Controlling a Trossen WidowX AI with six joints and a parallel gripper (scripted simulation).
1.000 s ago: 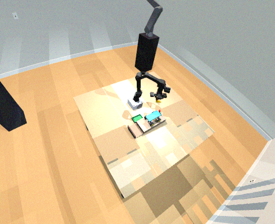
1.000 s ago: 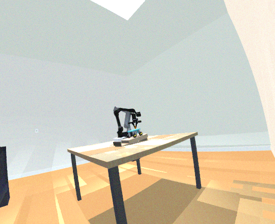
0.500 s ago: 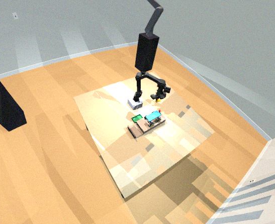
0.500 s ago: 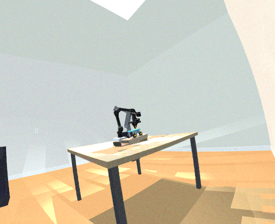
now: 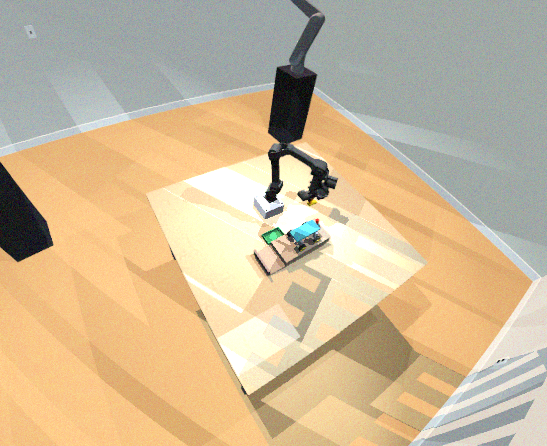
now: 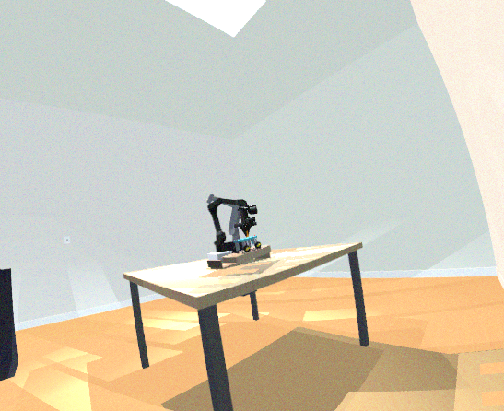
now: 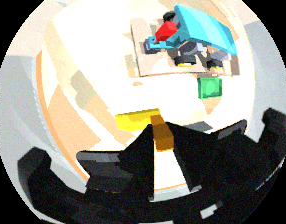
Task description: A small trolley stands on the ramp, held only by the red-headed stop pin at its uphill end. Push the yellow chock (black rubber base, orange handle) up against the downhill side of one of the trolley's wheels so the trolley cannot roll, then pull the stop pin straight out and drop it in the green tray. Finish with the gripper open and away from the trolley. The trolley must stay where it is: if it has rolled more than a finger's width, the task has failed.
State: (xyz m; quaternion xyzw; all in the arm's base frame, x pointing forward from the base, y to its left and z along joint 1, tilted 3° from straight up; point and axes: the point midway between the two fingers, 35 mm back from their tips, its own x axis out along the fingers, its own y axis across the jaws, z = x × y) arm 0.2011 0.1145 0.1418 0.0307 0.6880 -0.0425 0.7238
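Right now my gripper tip is 120 mm short of the red-headed stop pin, 40 mm to the left of it and 50 mm above it. Round my gripper tip: wooden ramp (130 mm ahead, 150 mm to the right, 130 mm below); then teal trolley (130 mm ahead, 150 mm to the right, 60 mm below); then yellow chock (20 mm to the left, 10 mm below).
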